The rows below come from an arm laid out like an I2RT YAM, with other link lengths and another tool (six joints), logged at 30 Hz.
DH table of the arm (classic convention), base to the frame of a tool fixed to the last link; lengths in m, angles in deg. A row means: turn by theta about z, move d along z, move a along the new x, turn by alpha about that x. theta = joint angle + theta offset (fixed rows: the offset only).
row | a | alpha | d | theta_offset
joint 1 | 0.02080 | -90.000 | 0.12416 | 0.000
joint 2 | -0.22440 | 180.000 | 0.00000 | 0.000
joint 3 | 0.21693 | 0.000 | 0.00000 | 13.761
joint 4 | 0.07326 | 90.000 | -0.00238 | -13.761
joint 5 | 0.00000 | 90.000 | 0.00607 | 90.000
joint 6 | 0.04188 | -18.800 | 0.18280 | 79.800
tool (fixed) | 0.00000 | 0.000 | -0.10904 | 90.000
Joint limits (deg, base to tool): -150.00..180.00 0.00..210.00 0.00..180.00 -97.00..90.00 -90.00..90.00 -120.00..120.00
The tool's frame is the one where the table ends.
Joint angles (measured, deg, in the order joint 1, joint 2, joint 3, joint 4, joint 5, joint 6), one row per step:
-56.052, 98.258, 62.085, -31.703, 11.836, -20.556
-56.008, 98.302, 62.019, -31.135, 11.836, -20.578
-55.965, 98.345, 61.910, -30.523, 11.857, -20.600
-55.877, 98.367, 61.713, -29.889, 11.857, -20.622
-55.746, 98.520, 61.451, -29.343, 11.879, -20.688
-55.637, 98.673, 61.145, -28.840, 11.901, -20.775
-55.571, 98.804, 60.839, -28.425, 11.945, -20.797
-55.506, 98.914, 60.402, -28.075, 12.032, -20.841
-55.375, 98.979, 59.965, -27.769, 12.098, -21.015
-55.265, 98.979, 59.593, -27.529, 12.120, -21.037
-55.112, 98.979, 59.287, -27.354, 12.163, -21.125
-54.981, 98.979, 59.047, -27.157, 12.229, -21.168
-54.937, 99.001, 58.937, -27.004, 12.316, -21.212
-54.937, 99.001, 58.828, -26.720, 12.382, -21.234
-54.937, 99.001, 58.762, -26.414, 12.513, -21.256
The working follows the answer.
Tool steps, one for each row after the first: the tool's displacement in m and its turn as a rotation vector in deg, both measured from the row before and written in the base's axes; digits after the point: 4 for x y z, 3 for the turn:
0.0008, -0.0009, -0.0002, -0.381, -0.247, 0.064
0.0008, -0.0008, -0.0003, -0.393, -0.232, 0.055
0.0009, -0.0005, -0.0005, -0.345, -0.223, 0.108
0.0008, -0.0001, -0.0014, -0.123, -0.028, 0.181
0.0005, 0.0001, -0.0016, -0.052, 0.030, 0.178
0.0001, 0.0003, -0.0015, -0.006, 0.055, 0.068
-0.0003, 0.0008, -0.0020, 0.115, 0.197, 0.070
0.0000, 0.0009, -0.0017, 0.119, 0.237, 0.261
0.0000, 0.0009, -0.0013, 0.096, 0.101, 0.121
0.0002, 0.0009, -0.0010, 0.081, 0.145, 0.215
0.0003, 0.0006, -0.0008, -0.002, 0.093, 0.144
0.0001, 0.0001, -0.0003, -0.065, 0.073, 0.050
0.0001, -0.0002, -0.0002, -0.179, -0.041, -0.006
0.0001, -0.0004, 0.0001, -0.267, -0.030, -0.032

Tool pose at each row, in the base's axes (x y z in m, rotation vector in deg; rounded; the steps above come from the unrounded poses):
0.1052, -0.2717, 0.1242, 141.526, 89.413, 7.057
0.1061, -0.2726, 0.1241, 141.081, 89.274, 7.059
0.1069, -0.2734, 0.1238, 140.639, 89.125, 7.031
0.1077, -0.2739, 0.1233, 140.199, 89.060, 7.041
0.1085, -0.2740, 0.1219, 139.958, 89.235, 7.007
0.1090, -0.2739, 0.1203, 139.797, 89.452, 6.961
0.1091, -0.2736, 0.1188, 139.766, 89.558, 6.901
0.1088, -0.2728, 0.1168, 139.886, 89.762, 6.771
0.1088, -0.2718, 0.1151, 139.881, 90.221, 6.628
0.1088, -0.2709, 0.1137, 139.905, 90.444, 6.605
0.1090, -0.2700, 0.1127, 139.865, 90.797, 6.533
0.1093, -0.2694, 0.1120, 139.795, 91.013, 6.444
0.1093, -0.2693, 0.1116, 139.739, 91.084, 6.311
0.1094, -0.2696, 0.1114, 139.591, 91.001, 6.213
0.1095, -0.2700, 0.1115, 139.403, 90.862, 6.024

